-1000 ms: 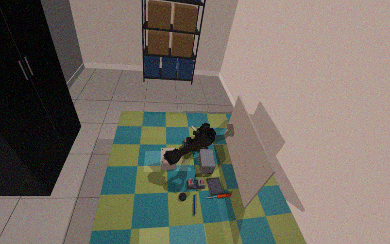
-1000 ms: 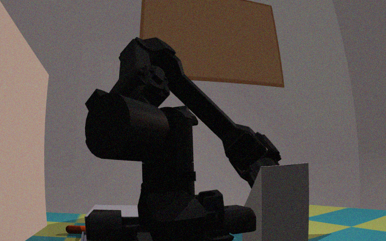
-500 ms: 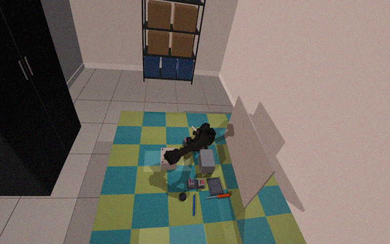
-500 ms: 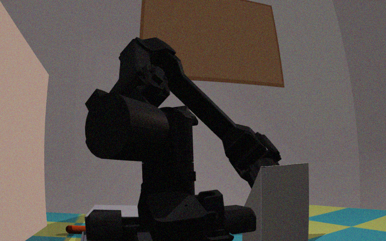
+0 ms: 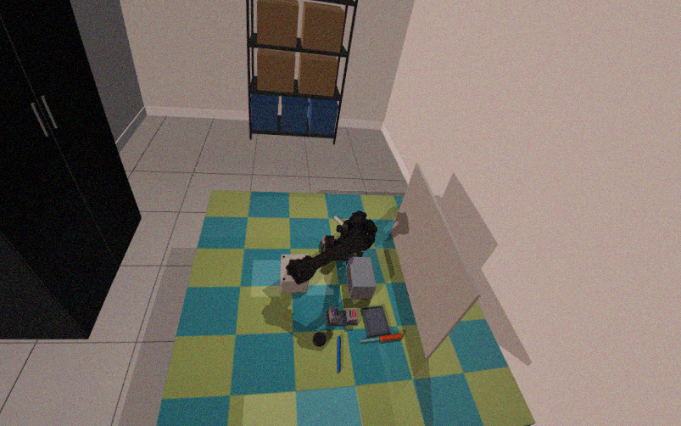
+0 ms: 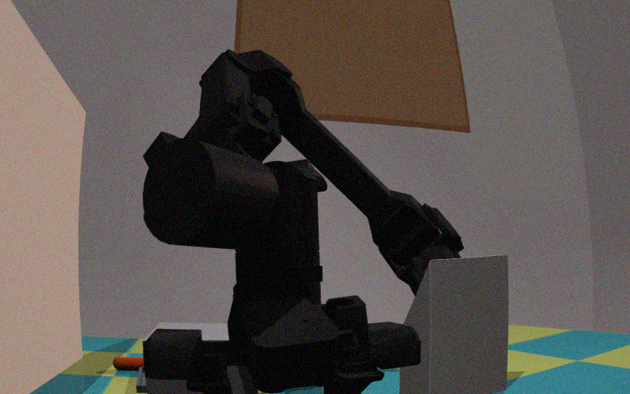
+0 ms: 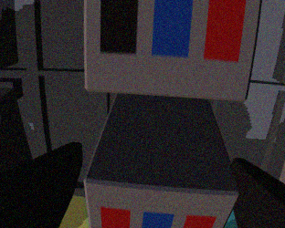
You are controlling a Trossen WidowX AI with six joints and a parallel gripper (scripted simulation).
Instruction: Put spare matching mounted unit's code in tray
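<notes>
My gripper tip is now 34 cm to the left of the dark tray, 13 cm short of it and 1 cm above it. Round my gripper tip: blue pen 49 cm to the right, 3 cm behind, 1 cm below; then grey box 15 cm to the right, 7 cm ahead, 3 cm above; then black disc 44 cm to the right, 10 cm behind, 1 cm below.
</notes>
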